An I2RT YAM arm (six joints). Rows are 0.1 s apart.
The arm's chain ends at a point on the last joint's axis. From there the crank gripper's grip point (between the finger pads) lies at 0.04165 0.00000 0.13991 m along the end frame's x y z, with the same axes.
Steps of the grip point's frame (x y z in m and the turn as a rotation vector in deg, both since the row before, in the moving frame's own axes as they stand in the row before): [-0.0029, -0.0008, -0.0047, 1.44, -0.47, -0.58]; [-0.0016, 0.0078, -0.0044, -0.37, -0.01, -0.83]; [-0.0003, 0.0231, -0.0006, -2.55, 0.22, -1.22]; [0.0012, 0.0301, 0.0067, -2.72, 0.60, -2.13]
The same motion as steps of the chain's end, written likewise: [-0.0017, 0.0031, -0.0050, 1.44, -0.47, -0.58]; [-0.0016, 0.0075, -0.0044, -0.37, -0.01, -0.83]; [-0.0009, 0.0178, -0.0003, -2.55, 0.22, -1.22]; [-0.0004, 0.0250, 0.0073, -2.72, 0.60, -2.13]
